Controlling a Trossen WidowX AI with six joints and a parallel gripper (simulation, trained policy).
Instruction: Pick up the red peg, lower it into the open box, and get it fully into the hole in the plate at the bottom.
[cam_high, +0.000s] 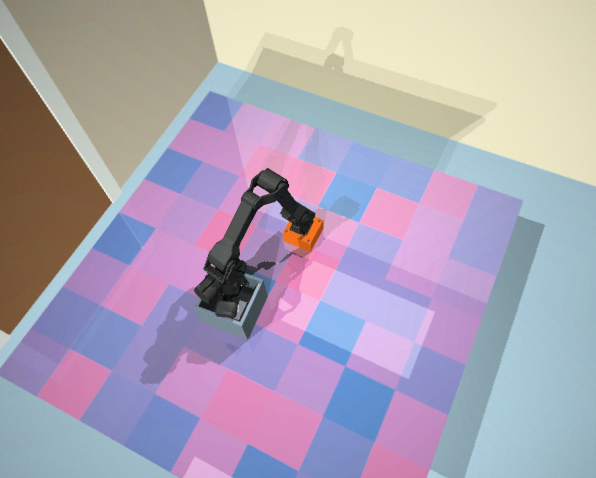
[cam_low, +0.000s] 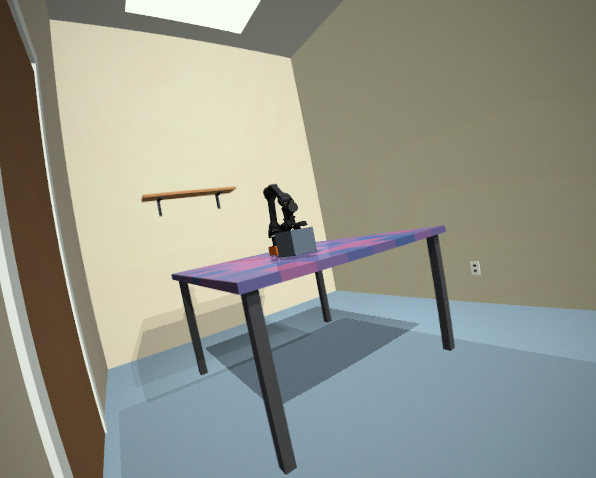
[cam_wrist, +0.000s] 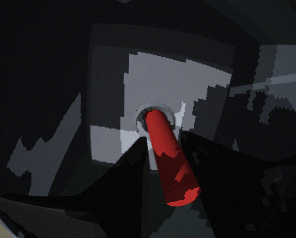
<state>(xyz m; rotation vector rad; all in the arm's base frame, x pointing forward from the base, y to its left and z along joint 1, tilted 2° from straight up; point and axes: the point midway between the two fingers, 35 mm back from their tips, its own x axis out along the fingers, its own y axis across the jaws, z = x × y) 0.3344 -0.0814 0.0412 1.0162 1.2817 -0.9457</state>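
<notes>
Right now my gripper tip is 10 mm below the red peg. Round my gripper tip: pale plate: 10 mm ahead, 10 mm to the right, 20 mm below.
</notes>
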